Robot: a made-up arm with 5 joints.
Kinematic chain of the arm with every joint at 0, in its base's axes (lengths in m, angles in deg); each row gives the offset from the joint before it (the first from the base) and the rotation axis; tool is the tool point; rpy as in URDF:
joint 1: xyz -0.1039 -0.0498 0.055 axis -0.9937 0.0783 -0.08
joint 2: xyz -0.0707 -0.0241 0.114 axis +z
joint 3: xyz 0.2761 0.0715 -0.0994 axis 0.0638 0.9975 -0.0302
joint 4: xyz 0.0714 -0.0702 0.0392 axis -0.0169 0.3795 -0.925
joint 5: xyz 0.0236 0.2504 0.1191 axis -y
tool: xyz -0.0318 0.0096 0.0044 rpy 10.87 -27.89 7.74
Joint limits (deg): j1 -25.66..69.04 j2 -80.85..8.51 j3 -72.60..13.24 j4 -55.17..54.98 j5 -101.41..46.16
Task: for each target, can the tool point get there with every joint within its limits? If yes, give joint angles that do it. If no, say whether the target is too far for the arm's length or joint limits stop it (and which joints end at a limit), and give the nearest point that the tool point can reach.
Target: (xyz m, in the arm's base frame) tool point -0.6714 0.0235 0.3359
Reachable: no: joint limits stop it (at a limit: joint 1, joint 2, joint 4) | nearest point -0.1418 0.0446 0.1872 | short by 0.550 m
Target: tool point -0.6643 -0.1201 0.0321
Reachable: no: joint limits stop it (at a limit: joint 1, joint 2, joint 4) | nearest point -0.1388 -0.0299 -0.0792 | short by 0.545 m
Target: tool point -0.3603 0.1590 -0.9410
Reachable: no: too far | nearest point -0.1035 0.0849 -0.1566 | short by 0.829 m
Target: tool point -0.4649 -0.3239 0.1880
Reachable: no: joint limits stop it (at a limit: joint 1, joint 2, joint 3, joint 4) | nearest point -0.0440 -0.2107 0.1225 | short by 0.441 m
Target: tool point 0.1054 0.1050 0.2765
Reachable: yes | joints -6.17 -15.98 -51.37 10.30 -19.06
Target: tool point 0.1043 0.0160 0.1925
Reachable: yes | joints -3.74 -33.49 -18.05 -24.44 16.50
